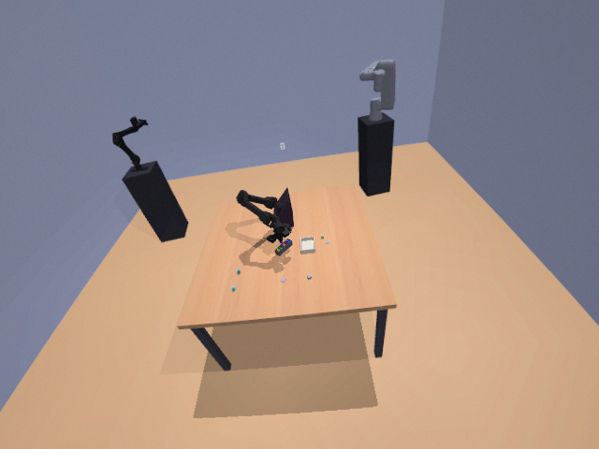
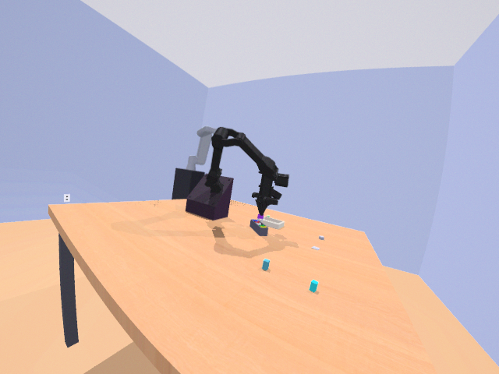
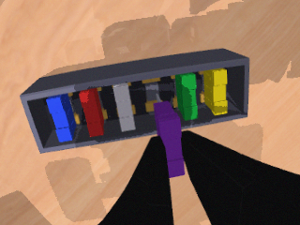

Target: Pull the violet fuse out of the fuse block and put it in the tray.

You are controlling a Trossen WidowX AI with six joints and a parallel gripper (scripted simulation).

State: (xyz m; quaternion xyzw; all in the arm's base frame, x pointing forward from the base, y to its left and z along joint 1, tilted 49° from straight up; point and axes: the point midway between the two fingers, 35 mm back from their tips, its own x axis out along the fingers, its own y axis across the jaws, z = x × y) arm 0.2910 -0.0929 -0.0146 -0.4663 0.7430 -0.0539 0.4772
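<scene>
My gripper tip is 18 cm to the right of the white tray, 8 cm above it and 2 cm short of it.
</scene>
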